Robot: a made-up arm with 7 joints.
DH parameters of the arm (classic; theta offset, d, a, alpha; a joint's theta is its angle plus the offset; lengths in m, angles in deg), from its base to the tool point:
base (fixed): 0 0 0 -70
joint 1: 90 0 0 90
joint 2: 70 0 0 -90
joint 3: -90 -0.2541 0.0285 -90
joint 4: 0 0 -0.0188 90
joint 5: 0 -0.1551 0 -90
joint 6: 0 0 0 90
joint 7: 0 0 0 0
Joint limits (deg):
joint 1: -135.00..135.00
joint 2: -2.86..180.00
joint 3: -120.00..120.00
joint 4: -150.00..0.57
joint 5: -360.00..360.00
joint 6: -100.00..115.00
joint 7: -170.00..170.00
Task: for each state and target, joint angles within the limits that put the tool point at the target. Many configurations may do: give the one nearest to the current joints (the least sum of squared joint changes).
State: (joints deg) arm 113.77 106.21 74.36 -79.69 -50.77 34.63 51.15
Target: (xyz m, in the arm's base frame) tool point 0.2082 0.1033 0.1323
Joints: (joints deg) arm 76.27 127.08 102.17 -116.53 -50.77 34.63 51.15
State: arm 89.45 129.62 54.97 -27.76 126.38 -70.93 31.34
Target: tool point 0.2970 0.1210 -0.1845
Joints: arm 111.23 169.64 55.66 -67.19 126.38 -70.93 31.34
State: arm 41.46 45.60 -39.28 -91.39 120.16 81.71 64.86
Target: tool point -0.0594 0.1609 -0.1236
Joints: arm 59.15 88.57 -37.49 -137.67 120.16 81.71 64.86
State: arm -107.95 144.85 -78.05 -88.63 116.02 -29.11 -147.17
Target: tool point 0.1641 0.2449 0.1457
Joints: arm -101.92 112.32 -84.34 -90.04 116.02 -29.11 -147.17
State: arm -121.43 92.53 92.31 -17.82 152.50 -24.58 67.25
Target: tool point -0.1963 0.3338 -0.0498
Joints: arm -126.80 129.81 94.67 -51.67 152.50 -24.58 67.25
